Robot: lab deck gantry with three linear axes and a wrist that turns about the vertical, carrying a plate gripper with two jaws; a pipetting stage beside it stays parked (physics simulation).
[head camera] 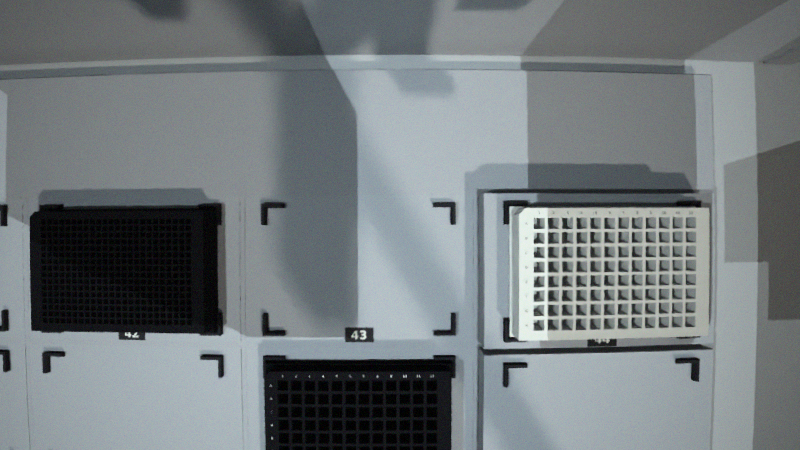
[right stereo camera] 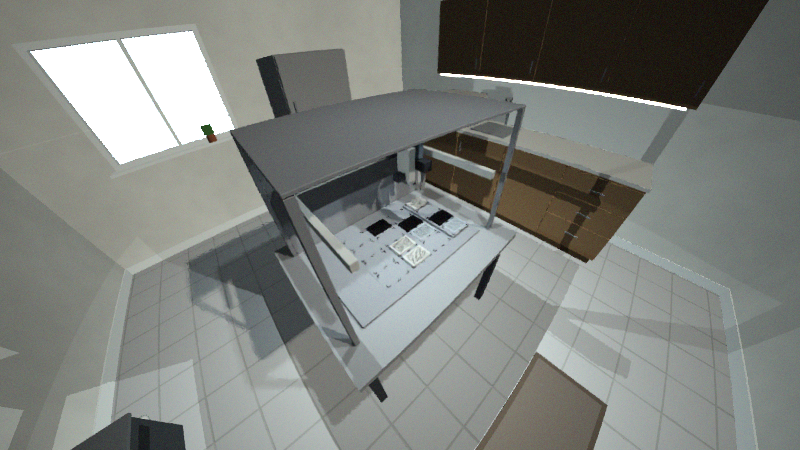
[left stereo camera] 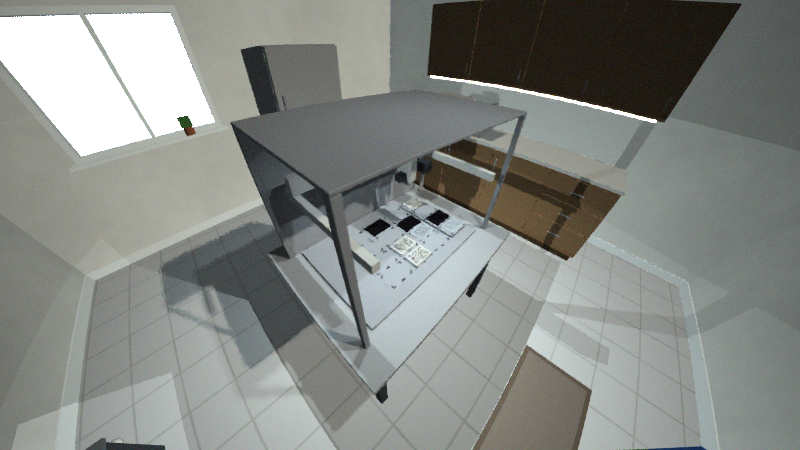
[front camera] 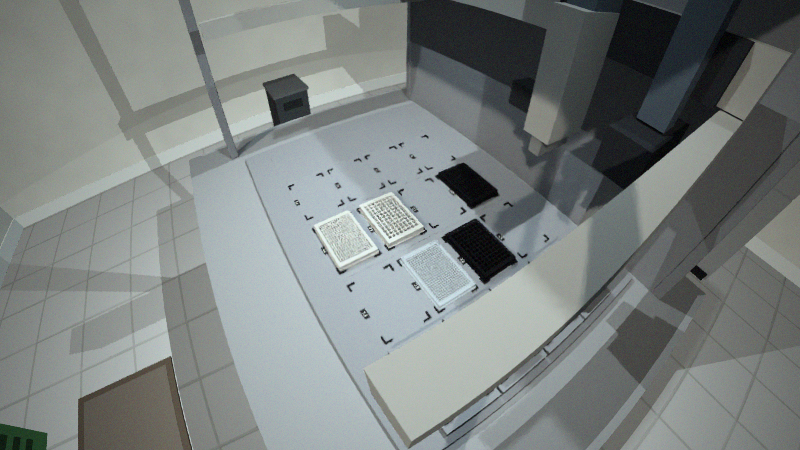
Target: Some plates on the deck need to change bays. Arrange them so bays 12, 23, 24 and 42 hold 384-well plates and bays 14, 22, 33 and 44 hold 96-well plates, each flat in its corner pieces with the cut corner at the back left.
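Places are measured from the robot's base along level axes (x ahead, y left, z up), in centimetres.
Pixels of known places: gripper, fingertip midpoint: (right stereo camera: 417, 186) (left stereo camera: 415, 187); robot's base at its link origin: (right stereo camera: 388, 287) (left stereo camera: 393, 287) (front camera: 289, 187).
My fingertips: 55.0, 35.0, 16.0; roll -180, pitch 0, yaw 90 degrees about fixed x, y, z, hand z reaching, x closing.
Observation:
For each thing: its middle in the pictures, then the offset to it from my fingertips, as dx, dy, dz. "spot": a spot on its surface instead.
- black 384-well plate at the middle of its body: (head camera: 123, 270) (front camera: 467, 183) (left stereo camera: 377, 227) (right stereo camera: 379, 227) -32.2, +1.4, -15.3
- black 96-well plate at the middle of its body: (head camera: 358, 425) (front camera: 480, 247) (right stereo camera: 410, 222) (left stereo camera: 408, 222) -15.8, -9.3, -15.3
- white 384-well plate at the middle of its body: (front camera: 344, 238) (right stereo camera: 416, 255) (left stereo camera: 418, 255) -32.2, -30.7, -15.3
- pale 384-well plate at the middle of its body: (front camera: 437, 272) (right stereo camera: 423, 231) (left stereo camera: 422, 231) -15.8, -20.0, -15.3
- black plate at the middle of its body: (right stereo camera: 440, 217) (left stereo camera: 438, 217) +0.6, -20.0, -13.8
- pale plate at the middle of its body: (right stereo camera: 454, 225) (left stereo camera: 452, 225) +0.6, -30.7, -13.8
- Bay 43 at a spot on its surface: (head camera: 265, 212) spot: -22.3, +5.4, -15.8
In the head view a black 384-well plate (head camera: 117, 268) lies in bay 42, a white 96-well plate (head camera: 615, 274) in bay 44, both with cut corner back left, and a black 96-well plate (head camera: 358, 414) (front camera: 480, 250) in bay 33. The front view shows a white 384-well plate (front camera: 346, 240) in bay 12, a white 96-well plate (front camera: 391, 218) in bay 22 and a pale 384-well plate (front camera: 439, 274) in bay 23. A black plate (right stereo camera: 440, 217) in bay 24 and a pale plate (right stereo camera: 454, 226) in bay 14 look small. My gripper (right stereo camera: 420, 185) hangs open and empty at the back right.
Bay 43 (head camera: 265, 212) holds no plate. The cream side beam (front camera: 503, 313) hides the deck's right columns in the front view. The cream column (front camera: 570, 72) and blue column (front camera: 688, 67) stand at the back. A dark box (front camera: 288, 100) stands beyond the deck's left end.

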